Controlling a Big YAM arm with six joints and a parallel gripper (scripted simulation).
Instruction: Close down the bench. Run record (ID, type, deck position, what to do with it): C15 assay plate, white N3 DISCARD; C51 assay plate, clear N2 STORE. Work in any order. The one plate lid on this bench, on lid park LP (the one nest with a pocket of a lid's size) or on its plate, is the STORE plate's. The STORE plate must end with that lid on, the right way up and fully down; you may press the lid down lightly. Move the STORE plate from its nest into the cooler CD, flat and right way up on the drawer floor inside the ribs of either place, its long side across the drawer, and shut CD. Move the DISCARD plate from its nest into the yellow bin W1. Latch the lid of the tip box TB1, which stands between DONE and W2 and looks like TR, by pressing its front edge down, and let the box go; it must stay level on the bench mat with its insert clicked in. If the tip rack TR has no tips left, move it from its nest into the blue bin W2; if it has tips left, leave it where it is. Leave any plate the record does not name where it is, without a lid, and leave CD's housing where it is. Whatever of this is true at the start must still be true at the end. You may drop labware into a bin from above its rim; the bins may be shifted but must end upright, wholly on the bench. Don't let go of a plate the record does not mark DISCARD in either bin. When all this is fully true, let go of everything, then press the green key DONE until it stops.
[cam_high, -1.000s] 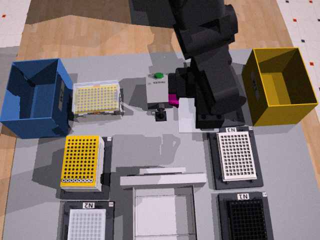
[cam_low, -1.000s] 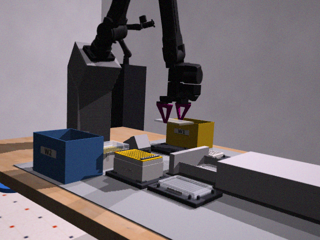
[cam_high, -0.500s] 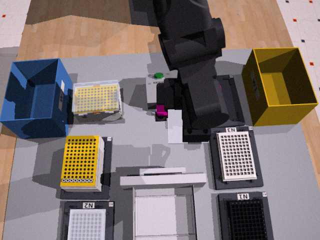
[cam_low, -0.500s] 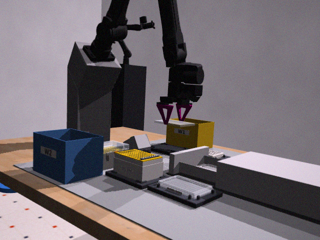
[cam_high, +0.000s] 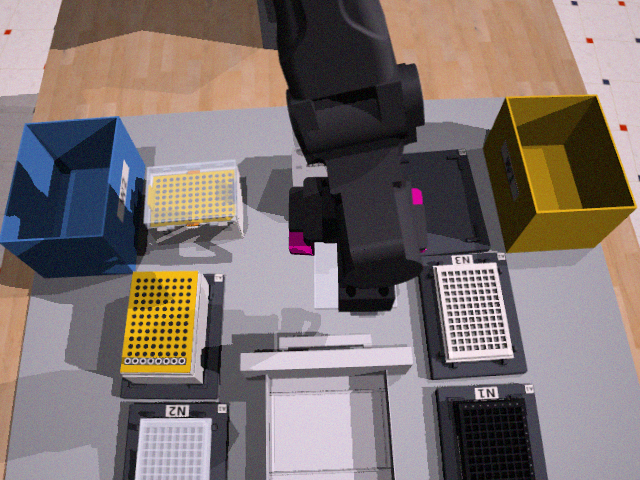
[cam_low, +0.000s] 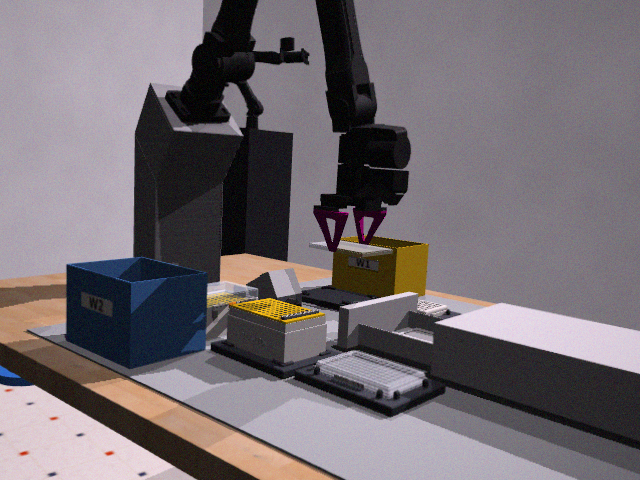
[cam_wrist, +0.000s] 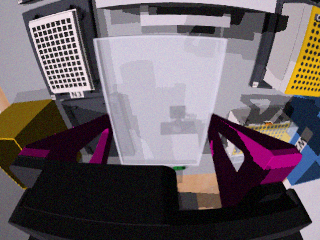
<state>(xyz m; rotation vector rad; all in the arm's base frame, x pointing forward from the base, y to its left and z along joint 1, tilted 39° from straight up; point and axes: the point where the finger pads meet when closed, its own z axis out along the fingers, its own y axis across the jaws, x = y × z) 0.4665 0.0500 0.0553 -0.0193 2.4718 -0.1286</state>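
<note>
Right now my hand is 220 mm to the left of the clear plate, 220 mm short of it and 130 mm above it. From my hand the other things lie so: white plate (160 mm to the left, 130 mm below, 40 mm ahead); green DONE key (180 mm behind, 80 mm below, 30 mm to the right); plate lid (right at my hand).
</note>
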